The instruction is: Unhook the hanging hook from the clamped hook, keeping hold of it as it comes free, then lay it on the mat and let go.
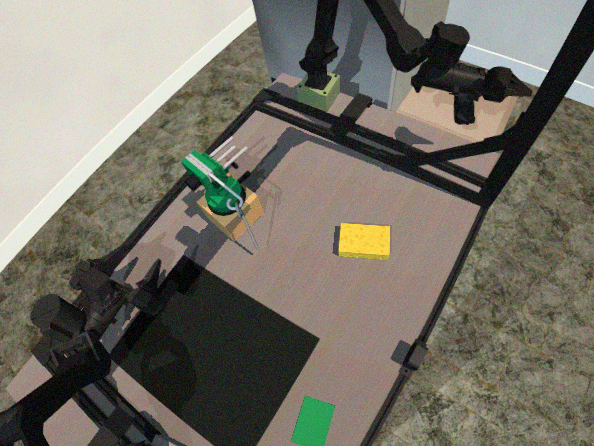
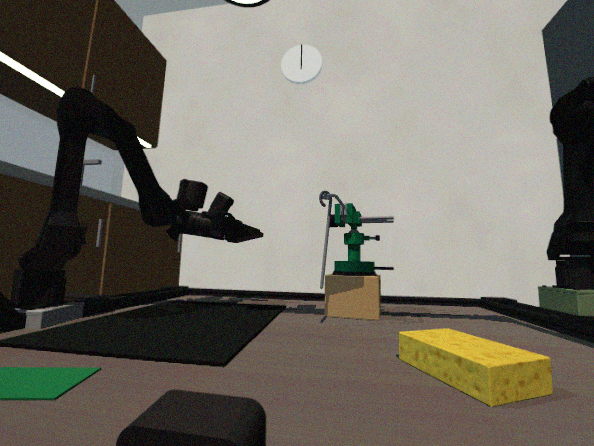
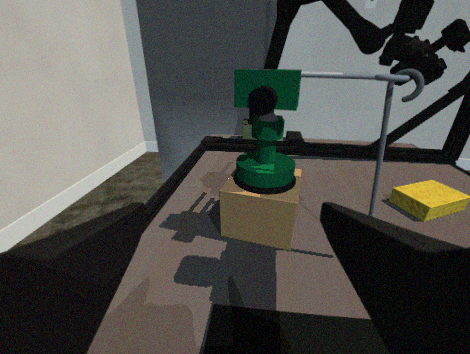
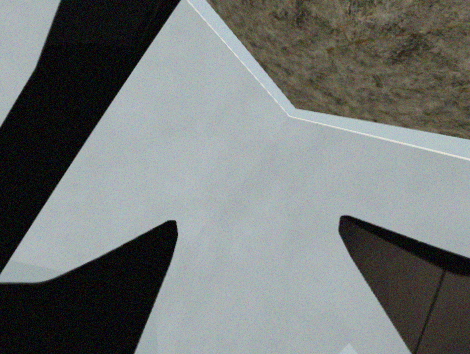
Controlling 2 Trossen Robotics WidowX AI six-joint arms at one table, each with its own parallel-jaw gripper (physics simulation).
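Frame: origin at the left arm's base, x ahead, y left, z up, level; metres.
Seen in the pictures: left gripper, between the fingertips: (image 1: 142,251) (image 2: 261,233) (image 3: 234,211); right gripper, between the fingertips: (image 1: 520,92) (image 3: 445,62) (image 4: 257,225); left arm's base, origin of its link: (image 2: 36,305); right arm's base, origin of its link: (image 1: 318,81) (image 2: 578,288).
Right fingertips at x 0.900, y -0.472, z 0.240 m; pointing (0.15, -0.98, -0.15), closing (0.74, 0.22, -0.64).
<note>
Pixels of each thing's top centre, then the offset from my right fingertips to it. "*": a spot on its surface instead. Level surfaces: height alone.
- grey hanging hook, centre of its top: (image 3: 421,68) (image 1: 237,210) (image 2: 322,189) 0.415 m back, 0.460 m left, 0.022 m down
- clamped hook, a spot on its surface: (image 3: 345,76) (image 1: 224,187) * 0.372 m back, 0.512 m left, 0.032 m down
- green vise, centre of its top: (image 3: 273,67) (image 1: 209,153) (image 2: 359,205) 0.308 m back, 0.577 m left, 0.024 m down
- black mat, height of its surface: 0.261 m down
- wooden block, centre of its top: (image 3: 264,178) (image 2: 354,274) (image 1: 226,198) 0.320 m back, 0.582 m left, 0.181 m down
- yellow sponge, centre of its top: (image 2: 463,342) (image 1: 364,238) (image 3: 431,191) 0.302 m back, 0.244 m left, 0.235 m down
- green card, centre of its top: (image 2: 26,380) (image 1: 313,423) 0.712 m back, 0.231 m left, 0.265 m down
The grey hanging hook (image 1: 249,230) (image 2: 326,245) (image 3: 382,145) hangs steeply from the curled end of the clamped hook (image 1: 220,182) (image 3: 345,76), its shaft pointing down; which curl belongs to which hook is hard to tell. The clamped hook is held in a green vise (image 1: 224,196) (image 2: 354,252) (image 3: 267,172). The black mat (image 1: 240,345) (image 2: 200,335) (image 3: 325,327) lies flat. My left gripper (image 1: 175,267) (image 2: 262,234) (image 3: 234,211) is open and empty, in the air near the mat's far edge, apart from the hooks. My right gripper (image 1: 497,107) (image 4: 257,225) is open and empty, beyond the table frame.
The vise stands on a wooden block (image 1: 254,211) (image 2: 352,300) (image 3: 257,217). A yellow sponge (image 1: 365,240) (image 2: 475,360) (image 3: 430,200) lies on the table. A green card (image 1: 313,422) (image 2: 45,382) lies beside the mat. A black frame rail (image 1: 450,295) edges the table.
</note>
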